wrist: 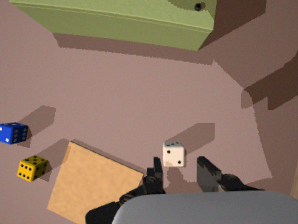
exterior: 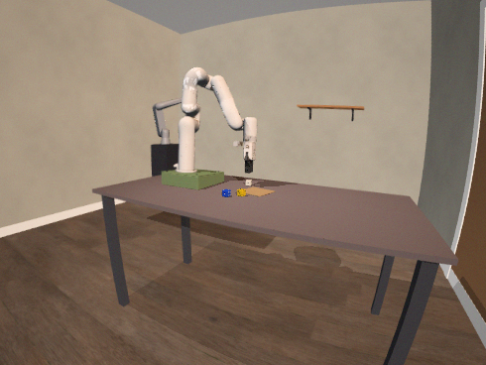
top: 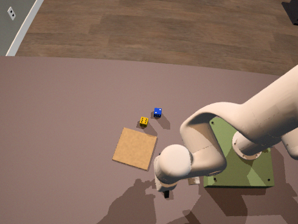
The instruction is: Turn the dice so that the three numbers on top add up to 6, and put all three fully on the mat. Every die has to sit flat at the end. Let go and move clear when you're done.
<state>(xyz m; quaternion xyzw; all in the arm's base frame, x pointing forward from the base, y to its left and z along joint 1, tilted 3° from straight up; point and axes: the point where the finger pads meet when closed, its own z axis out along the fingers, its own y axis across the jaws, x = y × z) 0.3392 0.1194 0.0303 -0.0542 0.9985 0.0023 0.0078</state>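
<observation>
Right now my hand is 80 mm above the white die. From my hand the other things lie so: yellow die (240 mm to the right, 80 mm below, 60 mm ahead); then blue die (280 mm to the right, 80 mm below); then tan mat (130 mm to the right, 90 mm below, 90 mm ahead).
</observation>
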